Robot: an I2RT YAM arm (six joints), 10 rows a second.
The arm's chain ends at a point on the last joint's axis. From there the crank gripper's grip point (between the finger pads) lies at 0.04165 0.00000 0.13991 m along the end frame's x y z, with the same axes.
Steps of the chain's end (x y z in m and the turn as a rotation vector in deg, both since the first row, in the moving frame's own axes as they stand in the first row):
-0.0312 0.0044 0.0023 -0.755 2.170 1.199
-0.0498 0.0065 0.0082 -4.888 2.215 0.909
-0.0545 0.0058 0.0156 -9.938 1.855 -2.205
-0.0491 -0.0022 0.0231 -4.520 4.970 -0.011
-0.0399 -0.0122 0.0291 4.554 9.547 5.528
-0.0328 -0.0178 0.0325 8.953 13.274 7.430
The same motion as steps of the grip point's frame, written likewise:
-0.0260 0.0072 0.0006 -0.755 2.170 1.199
-0.0445 0.0191 0.0060 -4.888 2.215 0.909
-0.0496 0.0281 0.0122 -9.938 1.855 -2.205
-0.0371 0.0087 0.0185 -4.520 4.970 -0.011
-0.0170 -0.0179 0.0200 4.554 9.547 5.528
-0.0009 -0.0312 0.0180 8.953 13.274 7.430

